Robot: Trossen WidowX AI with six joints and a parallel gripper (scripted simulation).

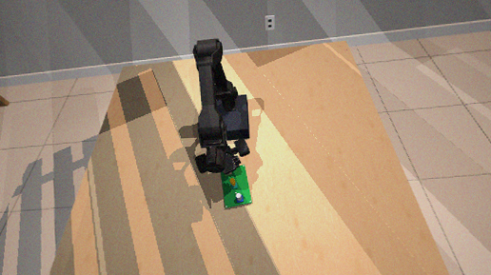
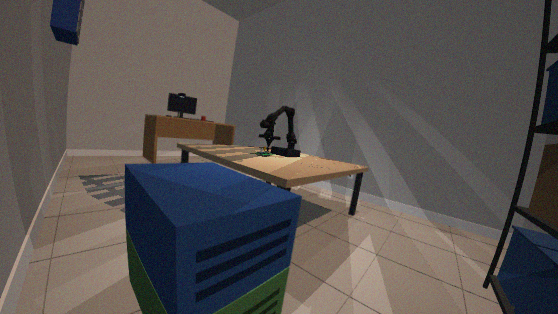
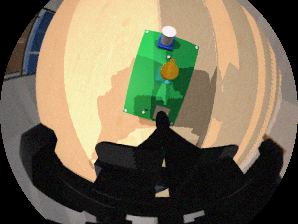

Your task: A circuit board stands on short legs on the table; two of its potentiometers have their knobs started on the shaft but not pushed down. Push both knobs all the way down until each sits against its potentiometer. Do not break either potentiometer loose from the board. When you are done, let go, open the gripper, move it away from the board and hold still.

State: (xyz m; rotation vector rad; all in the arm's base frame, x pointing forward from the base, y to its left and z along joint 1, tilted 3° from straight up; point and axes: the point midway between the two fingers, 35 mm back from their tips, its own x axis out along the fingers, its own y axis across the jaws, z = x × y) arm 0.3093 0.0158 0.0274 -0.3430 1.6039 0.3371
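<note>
Right now the orange knob is 6 cm ahead of my gripper tip, 3 cm to the left of it and 1 cm below it.
</note>
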